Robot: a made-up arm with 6 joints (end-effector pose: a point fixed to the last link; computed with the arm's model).
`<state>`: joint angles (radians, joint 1 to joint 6).
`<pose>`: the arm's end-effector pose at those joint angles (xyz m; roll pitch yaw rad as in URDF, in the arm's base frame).
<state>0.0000 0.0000 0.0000 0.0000 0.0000 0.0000</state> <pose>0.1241 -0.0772 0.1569 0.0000 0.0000 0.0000</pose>
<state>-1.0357 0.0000 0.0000 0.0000 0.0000 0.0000</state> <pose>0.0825 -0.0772 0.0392 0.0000 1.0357 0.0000</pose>
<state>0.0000 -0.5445 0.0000 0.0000 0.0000 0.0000</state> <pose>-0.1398 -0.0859 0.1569 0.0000 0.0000 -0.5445</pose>
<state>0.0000 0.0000 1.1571 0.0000 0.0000 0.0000</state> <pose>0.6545 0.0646 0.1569 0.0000 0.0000 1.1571</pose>
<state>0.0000 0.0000 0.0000 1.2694 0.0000 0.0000</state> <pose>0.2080 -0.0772 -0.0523 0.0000 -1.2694 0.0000</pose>
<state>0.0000 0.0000 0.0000 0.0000 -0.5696 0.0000</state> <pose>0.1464 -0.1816 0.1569 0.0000 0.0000 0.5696</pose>
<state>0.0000 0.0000 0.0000 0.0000 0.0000 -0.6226</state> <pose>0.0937 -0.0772 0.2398 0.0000 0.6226 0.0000</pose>
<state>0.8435 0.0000 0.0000 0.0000 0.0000 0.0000</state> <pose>0.0658 -0.0772 0.2421 0.0000 -0.8435 0.0000</pose>
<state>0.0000 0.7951 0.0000 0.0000 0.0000 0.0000</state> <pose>0.4141 0.1684 0.1569 0.0000 0.0000 0.7951</pose>
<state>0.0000 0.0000 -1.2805 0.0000 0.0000 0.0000</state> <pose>-0.2211 0.4134 0.1569 0.0000 0.0000 -1.2805</pose>
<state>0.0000 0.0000 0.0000 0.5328 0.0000 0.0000</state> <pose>0.1254 -0.0772 0.0568 0.0000 -0.5328 0.0000</pose>
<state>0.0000 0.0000 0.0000 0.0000 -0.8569 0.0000</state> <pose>0.1789 -0.2253 0.1569 0.0000 0.0000 0.8569</pose>
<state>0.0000 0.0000 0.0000 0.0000 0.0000 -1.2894</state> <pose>0.1210 -0.0772 0.3300 0.0000 1.2894 0.0000</pose>
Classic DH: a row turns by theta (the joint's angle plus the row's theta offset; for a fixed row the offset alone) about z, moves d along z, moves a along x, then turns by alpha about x. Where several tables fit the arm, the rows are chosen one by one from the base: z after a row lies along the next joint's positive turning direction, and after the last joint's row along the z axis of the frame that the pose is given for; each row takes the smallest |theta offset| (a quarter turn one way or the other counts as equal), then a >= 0, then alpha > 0; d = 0 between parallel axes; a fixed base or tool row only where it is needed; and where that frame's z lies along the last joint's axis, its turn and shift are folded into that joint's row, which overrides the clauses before.
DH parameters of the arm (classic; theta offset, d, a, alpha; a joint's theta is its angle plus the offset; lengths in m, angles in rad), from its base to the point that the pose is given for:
base (fixed): 0 0.1345 0 1.5708
joint 1: 0 -0.391 -0.0234 -1.5708
joint 2: 0.0289 0 0.3043 0
joint 3: -0.0289 -0.0252 0.0273 1.5708
joint 4: 0 0.491 0.0055 1.5708
joint 5: 0 -0.1362 -0.0759 -1.5708
joint 6: 0 -0.014 -0.1136 -1.5708
tool (fixed): 0 -0.0886 0 0

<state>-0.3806 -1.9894 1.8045 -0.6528 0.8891 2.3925</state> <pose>-0.0702 -0.4435 0.2027 -1.6377 -0.7845 0.8907</pose>
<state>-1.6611 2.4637 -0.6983 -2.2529 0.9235 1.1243</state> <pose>-0.0292 0.6911 -0.0300 0.5892 0.1646 2.4973</pose>
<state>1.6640 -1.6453 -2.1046 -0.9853 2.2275 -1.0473</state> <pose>0.0463 0.5127 0.0739 0.2268 -1.3410 -0.9406</pose>
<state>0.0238 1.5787 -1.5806 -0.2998 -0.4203 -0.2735</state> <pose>-0.1695 0.1318 0.2397 0.1287 0.5229 0.4688</pose>
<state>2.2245 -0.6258 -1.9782 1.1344 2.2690 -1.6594</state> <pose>-0.2512 0.6285 0.1532 -1.3580 0.3895 -0.6137</pose>
